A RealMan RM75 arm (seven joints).
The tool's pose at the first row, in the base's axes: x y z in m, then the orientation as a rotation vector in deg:
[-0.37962 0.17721 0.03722 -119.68 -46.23 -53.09]
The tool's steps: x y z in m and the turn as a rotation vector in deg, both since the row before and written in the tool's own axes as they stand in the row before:
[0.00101 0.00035 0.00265 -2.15 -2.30 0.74]
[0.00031 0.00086 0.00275 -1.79 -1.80 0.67]
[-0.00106 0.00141 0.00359 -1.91 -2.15 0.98]
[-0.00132 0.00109 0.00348 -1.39 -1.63 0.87]
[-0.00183 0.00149 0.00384 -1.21 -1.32 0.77]
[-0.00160 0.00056 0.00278 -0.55 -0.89 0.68]
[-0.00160 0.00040 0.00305 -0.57 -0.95 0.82]
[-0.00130 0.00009 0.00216 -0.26 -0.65 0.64]
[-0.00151 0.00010 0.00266 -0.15 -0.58 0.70]
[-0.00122 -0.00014 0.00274 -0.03 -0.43 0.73]
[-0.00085 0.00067 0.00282 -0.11 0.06 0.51]
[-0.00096 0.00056 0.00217 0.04 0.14 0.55]
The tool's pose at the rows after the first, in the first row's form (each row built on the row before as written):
[-0.37785 0.17936 0.03659 -123.11 -45.91 -51.68]
[-0.37604 0.18102 0.03505 -125.90 -45.50 -50.55]
[-0.37434 0.18246 0.03173 -129.06 -44.83 -48.93]
[-0.37312 0.18378 0.02829 -131.42 -44.16 -47.57]
[-0.37187 0.18479 0.02408 -133.40 -43.50 -46.46]
[-0.37153 0.18570 0.02097 -134.53 -42.91 -45.48]
[-0.37124 0.18685 0.01771 -135.73 -42.16 -44.38]
[-0.37130 0.18772 0.01534 -136.44 -41.58 -43.52]
[-0.37135 0.18881 0.01248 -137.02 -40.91 -42.65]
[-0.37135 0.19020 0.00982 -137.41 -40.17 -41.87]
[-0.37059 0.19117 0.00706 -137.57 -39.49 -41.79]
[-0.37020 0.19179 0.00473 -137.56 -38.76 -41.71]

